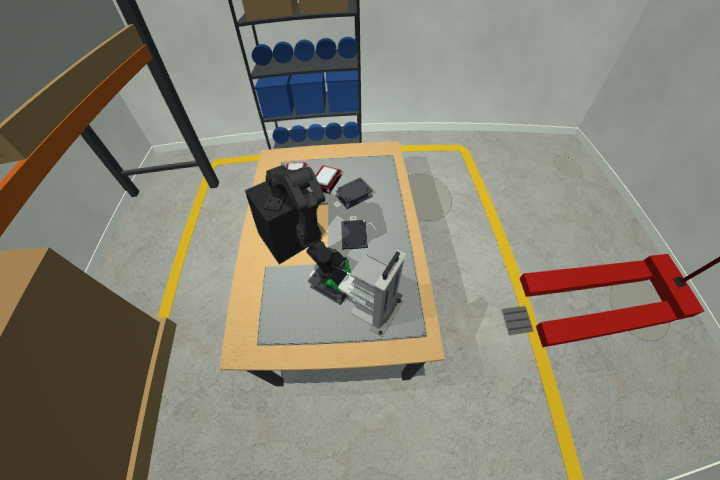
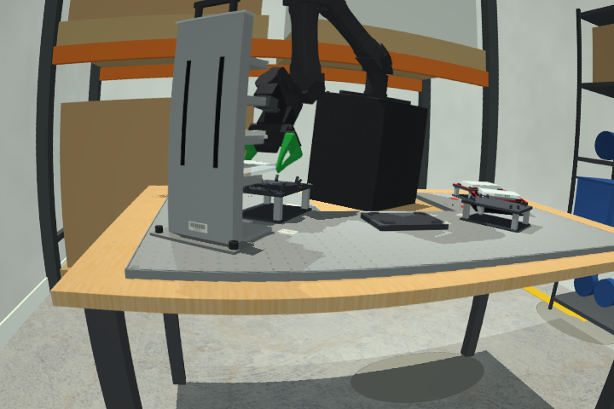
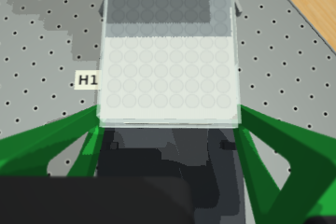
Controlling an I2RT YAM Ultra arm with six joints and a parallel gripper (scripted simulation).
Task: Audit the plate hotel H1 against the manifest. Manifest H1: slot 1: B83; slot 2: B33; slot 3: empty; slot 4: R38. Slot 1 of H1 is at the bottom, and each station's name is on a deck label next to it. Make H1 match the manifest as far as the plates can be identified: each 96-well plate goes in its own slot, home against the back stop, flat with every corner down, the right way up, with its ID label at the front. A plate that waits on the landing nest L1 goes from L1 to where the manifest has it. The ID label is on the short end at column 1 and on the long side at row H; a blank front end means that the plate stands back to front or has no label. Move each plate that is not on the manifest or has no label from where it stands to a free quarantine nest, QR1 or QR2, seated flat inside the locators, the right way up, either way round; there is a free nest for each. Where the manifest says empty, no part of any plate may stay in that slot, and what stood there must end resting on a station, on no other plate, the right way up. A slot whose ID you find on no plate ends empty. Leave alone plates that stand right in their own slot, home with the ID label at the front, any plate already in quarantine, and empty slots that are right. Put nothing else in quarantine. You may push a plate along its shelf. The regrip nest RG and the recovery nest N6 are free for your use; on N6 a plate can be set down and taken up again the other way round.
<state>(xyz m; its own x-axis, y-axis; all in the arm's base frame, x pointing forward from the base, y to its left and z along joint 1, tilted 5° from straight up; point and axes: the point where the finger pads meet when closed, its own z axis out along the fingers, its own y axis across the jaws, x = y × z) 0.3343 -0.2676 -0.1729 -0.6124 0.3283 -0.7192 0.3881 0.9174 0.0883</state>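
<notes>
Now: hand 6 cm past the dark regrip nest, 5 cm above it and 2 cm to the right of it. The rest, counted from my hand: RG label: 16 cm behind, 11 cm below, 7 cm to the left; grey plate hotel H1: 18 cm ahead, 8 cm to the right, 8 cm above; H1 deck label: 11 cm below, 9 cm ahead, 7 cm to the left.
</notes>
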